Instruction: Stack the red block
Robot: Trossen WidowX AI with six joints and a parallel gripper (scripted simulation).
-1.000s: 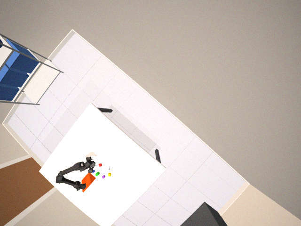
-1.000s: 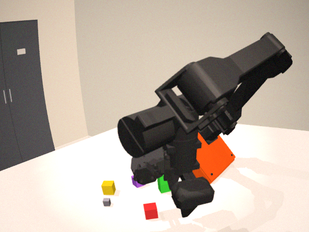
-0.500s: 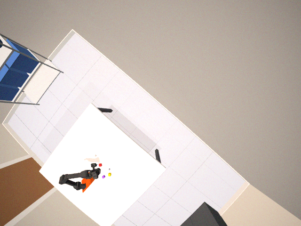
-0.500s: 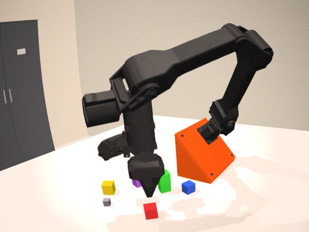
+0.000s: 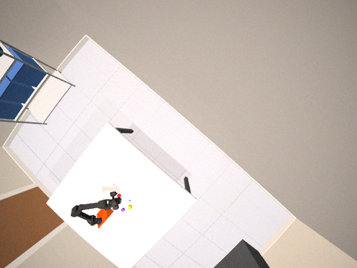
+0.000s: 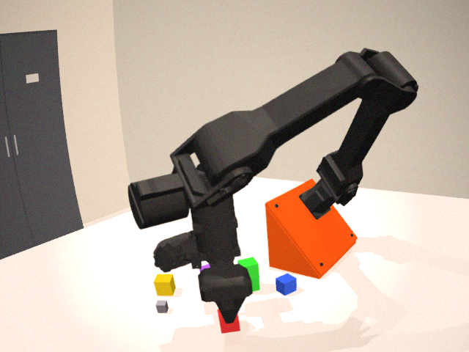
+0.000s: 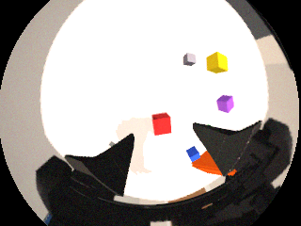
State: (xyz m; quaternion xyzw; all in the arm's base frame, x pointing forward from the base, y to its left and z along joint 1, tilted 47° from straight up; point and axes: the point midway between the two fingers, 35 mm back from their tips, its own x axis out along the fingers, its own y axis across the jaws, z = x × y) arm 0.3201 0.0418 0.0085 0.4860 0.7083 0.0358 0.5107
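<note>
The red block lies 3 cm below my gripper tip. Round my gripper tip: blue block 14 cm behind, 1 cm to the left, 3 cm below; purple cube 10 cm behind, 14 cm to the right, 3 cm below; small grey block 4 cm ahead, 12 cm to the right, 4 cm below.
</note>
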